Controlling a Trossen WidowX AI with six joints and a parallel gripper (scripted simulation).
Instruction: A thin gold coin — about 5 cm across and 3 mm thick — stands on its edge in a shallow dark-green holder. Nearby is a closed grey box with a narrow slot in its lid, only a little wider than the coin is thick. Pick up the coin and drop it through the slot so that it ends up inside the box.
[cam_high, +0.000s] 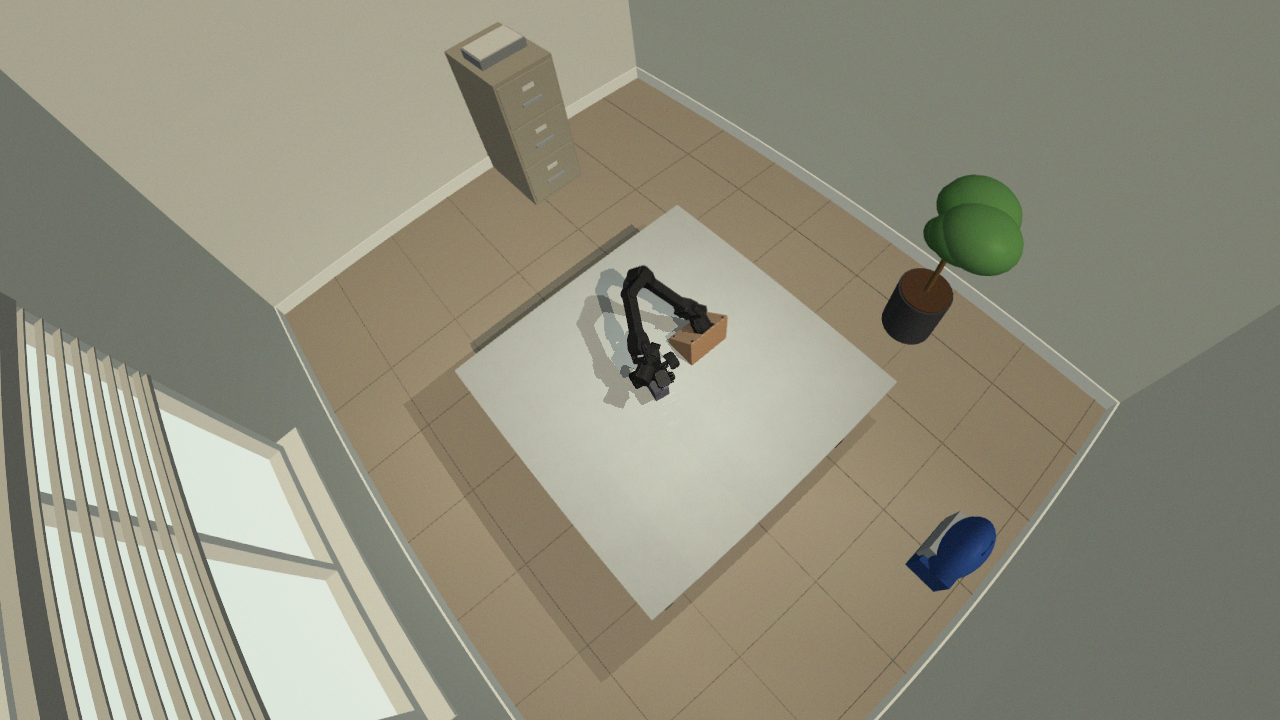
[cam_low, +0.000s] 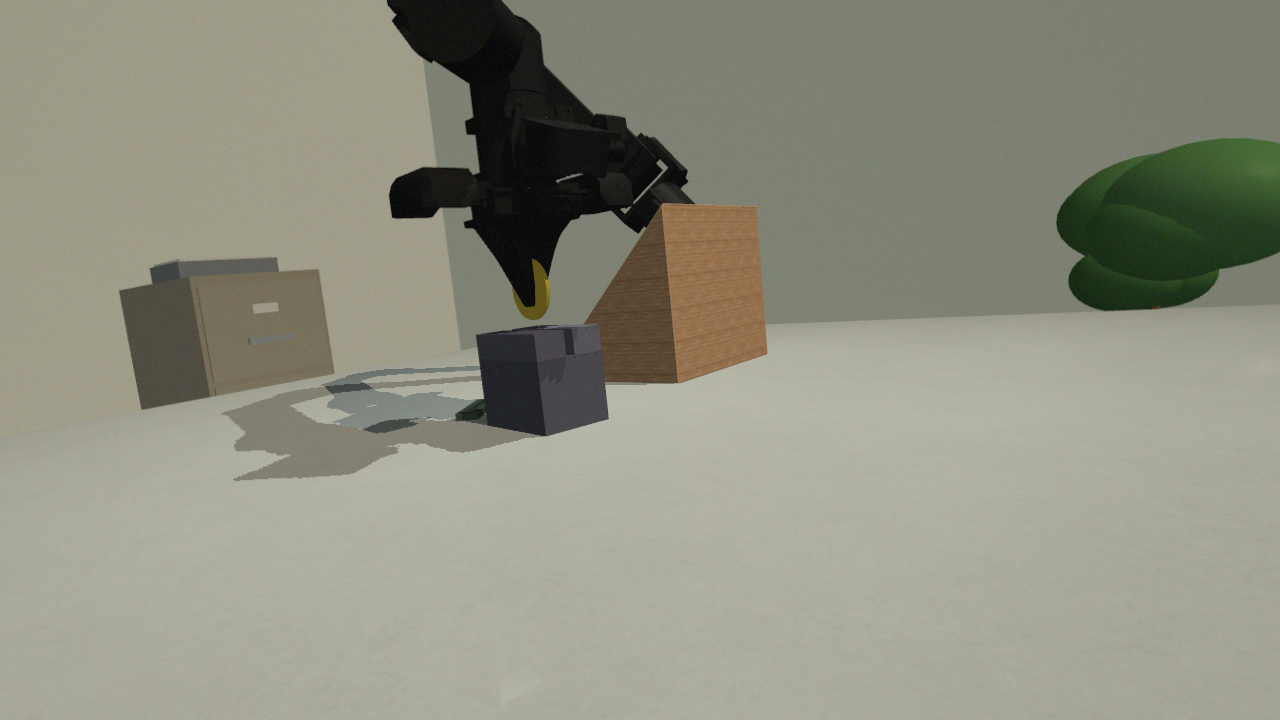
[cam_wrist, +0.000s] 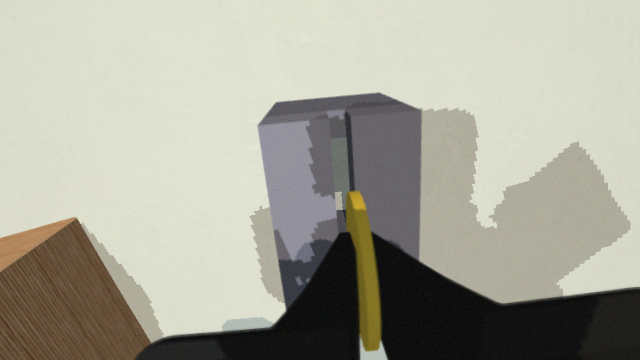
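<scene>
Now: the gold coin 1 cm above my gripper tip.
</scene>
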